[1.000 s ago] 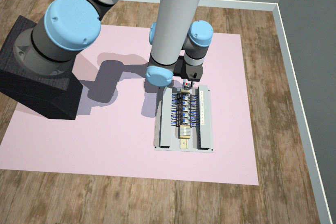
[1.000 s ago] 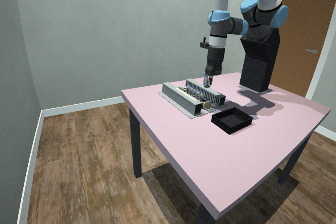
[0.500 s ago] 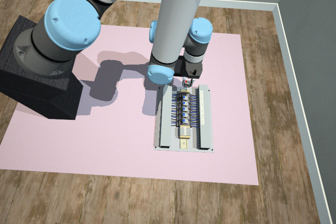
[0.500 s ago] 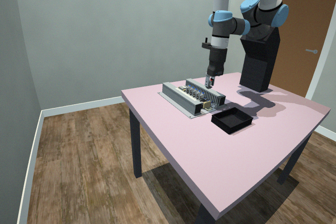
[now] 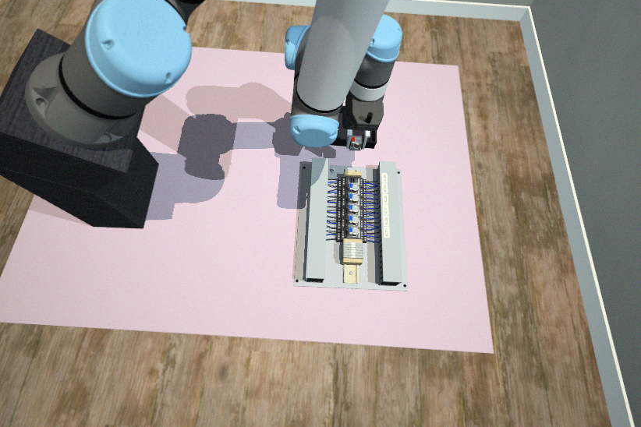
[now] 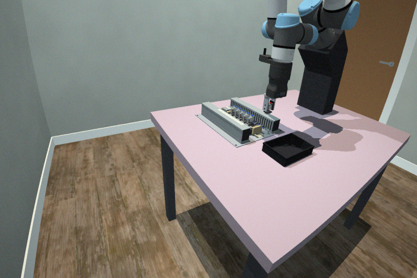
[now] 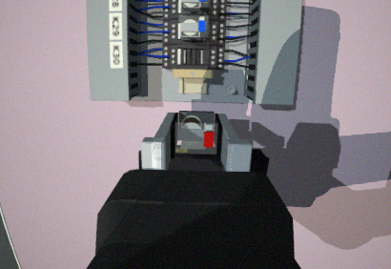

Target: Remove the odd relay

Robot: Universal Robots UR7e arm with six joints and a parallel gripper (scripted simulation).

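Now: hand 130 mm above the black parts tray, 120 mm to the right of it and 40 mm past it. From my hand the other things lie so: red-button relay 10 mm below; grey relay panel 150 mm to the right, 110 mm below, 40 mm ahead.
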